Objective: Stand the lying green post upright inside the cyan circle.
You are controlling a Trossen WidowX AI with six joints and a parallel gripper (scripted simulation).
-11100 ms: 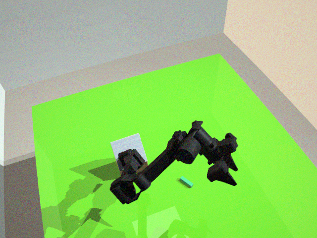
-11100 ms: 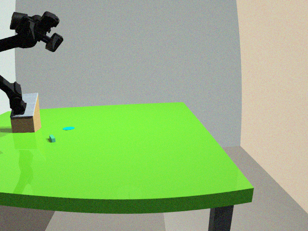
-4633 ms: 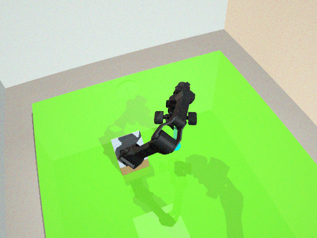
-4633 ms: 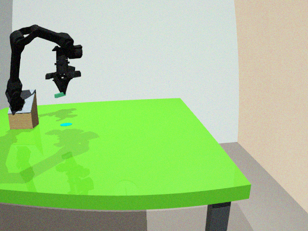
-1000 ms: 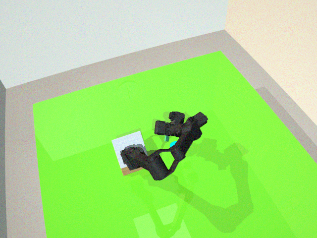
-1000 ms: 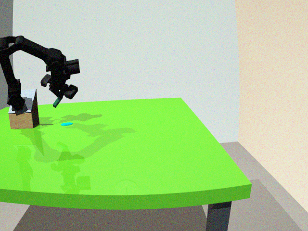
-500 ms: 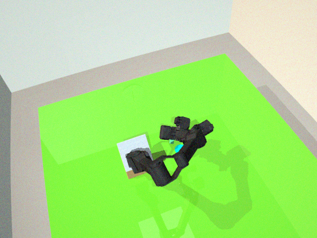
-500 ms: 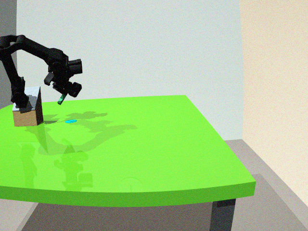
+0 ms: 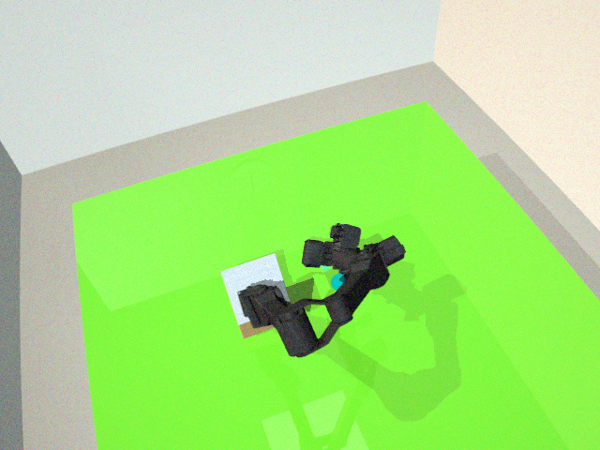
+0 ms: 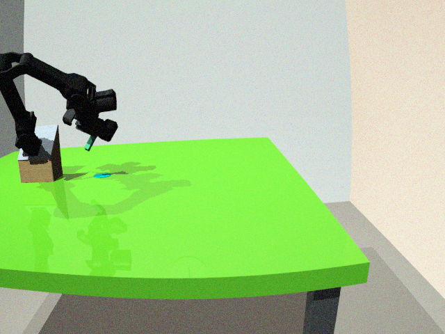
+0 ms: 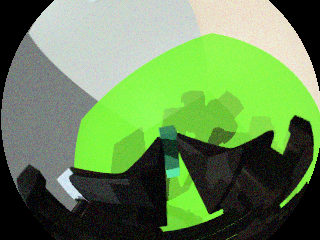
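Right now the cyan circle is 130 mm below my gripper tip, 30 mm to the right of it and 30 mm ahead of it. Also, from my gripper tip: green post 20 mm below, 10 mm to the right, 10 mm behind.
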